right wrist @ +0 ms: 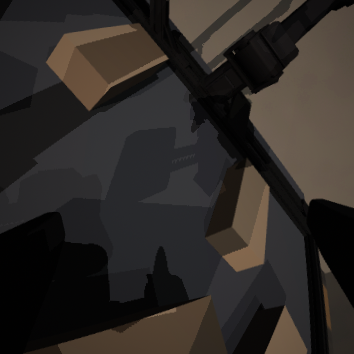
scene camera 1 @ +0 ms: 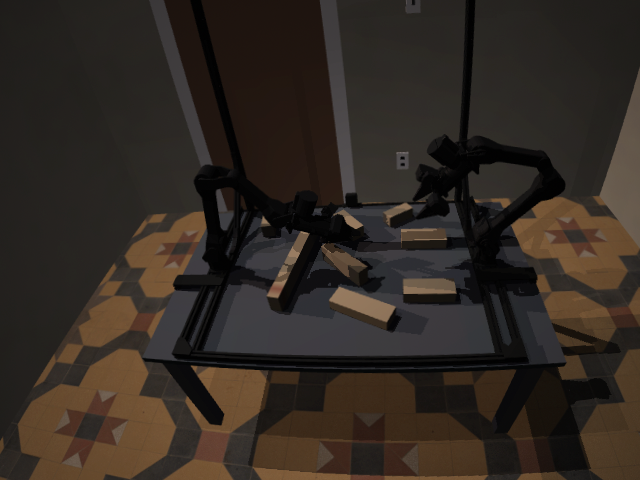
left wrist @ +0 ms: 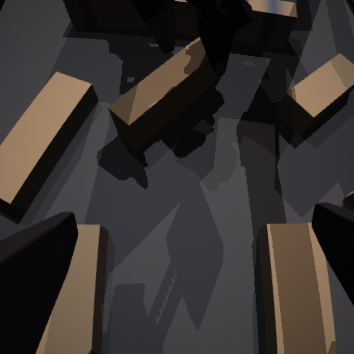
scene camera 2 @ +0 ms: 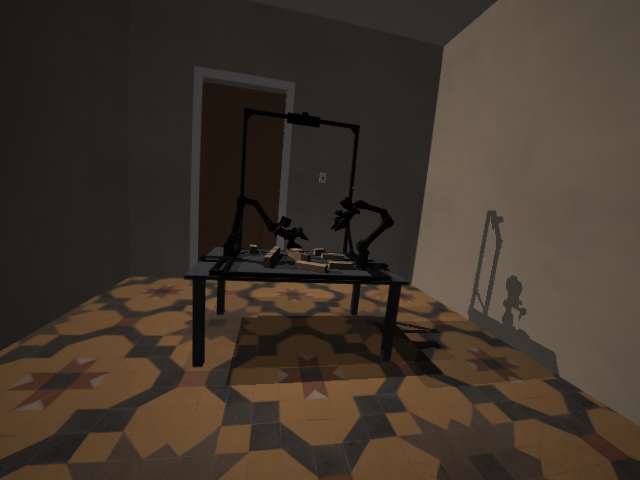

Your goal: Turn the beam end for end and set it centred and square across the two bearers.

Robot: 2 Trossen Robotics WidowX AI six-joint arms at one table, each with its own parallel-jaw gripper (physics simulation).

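Frame: origin at the left arm's base, x ahead, y left, z up, level; metres.
Seen in the pictures: left gripper, fingertip midpoint: (scene camera 1: 414, 209) (left wrist: 196, 219) (scene camera 2: 333, 229); right gripper, fingertip midpoint: (right wrist: 187, 217) (scene camera 1: 356, 236) (left wrist: 197, 64) (scene camera 2: 305, 243); left arm's base, origin of the base link: (right wrist: 212, 91) (scene camera 1: 484, 259) (scene camera 2: 362, 261); right arm's base, origin of the base link: (scene camera 1: 219, 266) (scene camera 2: 228, 255).
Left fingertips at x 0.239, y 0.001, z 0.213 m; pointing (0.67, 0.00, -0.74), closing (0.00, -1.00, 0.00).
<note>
Pixels of each thing's top centre, then the offset from my left fingertips to it.
- beam, middle of its top: (scene camera 1: 293, 255) (scene camera 2: 273, 251) dy -0.002, dx +0.395, dz -0.170 m
- back block, middle of its top: (left wrist: 302, 296) (right wrist: 127, 47) (scene camera 1: 423, 234) (scene camera 2: 332, 254) dy -0.121, dx -0.046, dz -0.195 m
- front block, middle of its top: (left wrist: 64, 298) (right wrist: 254, 202) (scene camera 1: 429, 286) (scene camera 2: 340, 262) dy +0.126, dx -0.039, dz -0.195 m
- slanted block, middle of its top: (left wrist: 172, 71) (scene camera 1: 343, 256) (scene camera 2: 298, 252) dy +0.007, dx +0.227, dz -0.170 m
The beam (scene camera 1: 289, 273) (scene camera 2: 271, 256) (left wrist: 95, 17) is a long wooden bar lying slanted on the left of the table in scene camera 1, with a reddish band near its front end and a blue mark towards the other. The right arm partly covers its back end. The two bearers, a back block (scene camera 1: 423, 238) (scene camera 2: 332, 256) and a front block (scene camera 1: 429, 290) (scene camera 2: 341, 265), lie roughly parallel and apart on the right. My right gripper (scene camera 1: 349, 223) (right wrist: 187, 217) is open and empty, low above the table beyond the beam's back end. My left gripper (scene camera 1: 417, 207) (left wrist: 196, 219) is open, empty and high.
A slanted block (scene camera 1: 343, 263) (left wrist: 165, 90) lies between beam and bearers. Another block (scene camera 1: 361, 308) (left wrist: 45, 140) lies in front. More blocks (scene camera 1: 398, 214) (scene camera 1: 269, 225) lie at the back. A black frame (scene camera 1: 351, 358) edges the table.
</note>
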